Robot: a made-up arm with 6 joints. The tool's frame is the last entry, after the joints. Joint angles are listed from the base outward.
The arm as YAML. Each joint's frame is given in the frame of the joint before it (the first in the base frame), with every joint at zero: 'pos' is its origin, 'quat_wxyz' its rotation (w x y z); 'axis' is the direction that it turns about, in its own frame. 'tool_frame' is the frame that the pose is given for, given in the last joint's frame.
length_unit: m
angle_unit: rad
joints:
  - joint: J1
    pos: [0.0, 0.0, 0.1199]
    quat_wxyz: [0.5, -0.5, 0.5, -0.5]
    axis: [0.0, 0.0, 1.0]
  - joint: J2
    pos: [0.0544, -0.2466, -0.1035]
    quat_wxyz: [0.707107, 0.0, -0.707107, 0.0]
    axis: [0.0, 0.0, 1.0]
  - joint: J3
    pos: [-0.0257, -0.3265, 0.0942]
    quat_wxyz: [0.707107, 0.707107, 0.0, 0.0]
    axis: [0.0, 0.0, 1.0]
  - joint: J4
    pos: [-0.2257, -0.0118, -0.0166]
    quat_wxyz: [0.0, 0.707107, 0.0, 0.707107]
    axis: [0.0, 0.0, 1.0]
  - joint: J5
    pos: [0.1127, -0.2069, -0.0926]
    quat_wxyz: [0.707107, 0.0, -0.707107, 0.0]
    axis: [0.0, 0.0, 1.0]
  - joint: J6
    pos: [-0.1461, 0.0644, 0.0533]
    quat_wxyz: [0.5, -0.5, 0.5, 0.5]
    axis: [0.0, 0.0, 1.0]
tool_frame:
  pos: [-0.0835, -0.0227, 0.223]
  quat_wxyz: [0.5, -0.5, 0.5, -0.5]
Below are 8 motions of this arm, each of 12 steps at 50 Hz.
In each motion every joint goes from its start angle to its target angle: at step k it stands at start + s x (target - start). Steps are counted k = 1, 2, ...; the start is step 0. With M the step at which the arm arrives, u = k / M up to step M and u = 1 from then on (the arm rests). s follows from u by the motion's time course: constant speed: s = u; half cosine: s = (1 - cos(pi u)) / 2; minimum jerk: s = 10 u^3 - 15 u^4 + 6 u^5.
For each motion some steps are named. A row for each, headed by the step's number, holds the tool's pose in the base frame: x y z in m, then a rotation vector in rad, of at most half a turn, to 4 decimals.
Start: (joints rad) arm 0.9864 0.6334 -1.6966 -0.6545 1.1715 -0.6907
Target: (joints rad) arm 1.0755 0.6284 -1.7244 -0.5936 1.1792 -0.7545
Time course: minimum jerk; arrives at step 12
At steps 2, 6, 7, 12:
2: 0.1705 0.1872 0.7925 -0.6331 1.6333 -2.1645
6: 0.1865 0.1617 0.7936 -0.5652 1.6910 -2.1784
7: 0.1917 0.1532 0.7937 -0.5428 1.7101 -2.1828
12: 0.2038 0.1339 0.7936 -0.4925 1.7535 -2.1920

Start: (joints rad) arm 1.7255 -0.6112 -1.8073 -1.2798 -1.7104 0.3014
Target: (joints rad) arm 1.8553 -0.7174 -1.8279 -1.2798 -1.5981 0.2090
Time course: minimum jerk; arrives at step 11
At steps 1, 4, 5, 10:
1: -0.2011 -0.3827 0.1155 1.9397 0.3059 0.2794
4: -0.2128 -0.3857 0.1049 1.9637 0.3233 0.2679
5: -0.2202 -0.3872 0.0983 1.9795 0.3348 0.2607
10: -0.2477 -0.3906 0.0751 2.0407 0.3808 0.2362

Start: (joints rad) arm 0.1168 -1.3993 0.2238 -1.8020 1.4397 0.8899
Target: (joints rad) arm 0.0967 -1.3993 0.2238 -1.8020 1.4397 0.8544
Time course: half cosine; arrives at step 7
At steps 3, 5, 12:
3: -0.2817 -0.0998 -0.2377 1.1605 1.8114 1.3796
5: -0.2814 -0.1041 -0.2368 1.1488 1.8260 1.3828
12: -0.2812 -0.1060 -0.2363 1.1436 1.8325 1.3842

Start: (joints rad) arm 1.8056 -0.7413 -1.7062 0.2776 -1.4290 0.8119
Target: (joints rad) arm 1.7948 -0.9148 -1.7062 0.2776 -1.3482 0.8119
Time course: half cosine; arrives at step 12
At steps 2, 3, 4, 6, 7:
2: -0.3055 -0.5444 0.0657 1.1969 -0.9728 -1.8086
3: -0.3104 -0.5406 0.0680 1.1895 -0.9753 -1.8246
4: -0.3166 -0.5354 0.0711 1.1799 -0.9785 -1.8455
6: -0.3310 -0.5225 0.0788 1.1568 -0.9861 -1.8960
7: -0.3381 -0.5155 0.0828 1.1450 -0.9900 -1.9221

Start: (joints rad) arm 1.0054 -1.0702 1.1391 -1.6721 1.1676 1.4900
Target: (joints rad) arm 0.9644 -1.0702 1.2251 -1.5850 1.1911 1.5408
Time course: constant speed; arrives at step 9
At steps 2, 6, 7, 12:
2: -0.3889 -0.3045 -0.2732 1.2652 2.0665 0.9482
6: -0.3818 -0.3256 -0.2685 1.1930 2.0844 0.9125
7: -0.3801 -0.3308 -0.2671 1.1750 2.0887 0.9036
12: -0.3767 -0.3414 -0.2643 1.1393 2.0972 0.8858

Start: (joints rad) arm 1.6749 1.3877 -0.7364 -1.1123 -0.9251 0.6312
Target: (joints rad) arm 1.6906 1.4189 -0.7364 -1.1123 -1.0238 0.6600
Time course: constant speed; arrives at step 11
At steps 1, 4, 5, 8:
1: 0.2030 -0.4519 0.1885 0.9569 0.4703 1.7612
4: 0.2012 -0.4420 0.1854 0.9846 0.4718 1.7845
5: 0.2006 -0.4387 0.1844 0.9939 0.4724 1.7922
8: 0.1984 -0.4289 0.1817 1.0218 0.4745 1.8152

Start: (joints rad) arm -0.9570 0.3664 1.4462 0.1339 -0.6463 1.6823
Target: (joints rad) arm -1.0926 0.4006 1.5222 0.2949 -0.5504 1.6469
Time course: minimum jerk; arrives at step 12
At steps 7, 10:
7: 0.0941 0.4082 0.5659 1.0066 -0.0981 0.9418
10: 0.1050 0.4132 0.5482 0.9621 -0.0703 0.8817

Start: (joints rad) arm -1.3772 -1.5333 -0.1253 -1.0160 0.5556 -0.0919
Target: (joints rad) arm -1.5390 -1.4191 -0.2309 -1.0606 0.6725 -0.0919
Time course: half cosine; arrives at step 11
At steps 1, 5, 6, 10, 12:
1: -0.3960 -0.3224 -0.0412 -1.1355 -2.1400 -0.0693
5: -0.4129 -0.3190 -0.0501 -1.1548 -2.1559 -0.0910
6: -0.4185 -0.3179 -0.0535 -1.1619 -2.1627 -0.0988
10: -0.4339 -0.3148 -0.0637 -1.1832 -2.1862 -0.1213
12: -0.4346 -0.3146 -0.0642 -1.1842 -2.1875 -0.1224

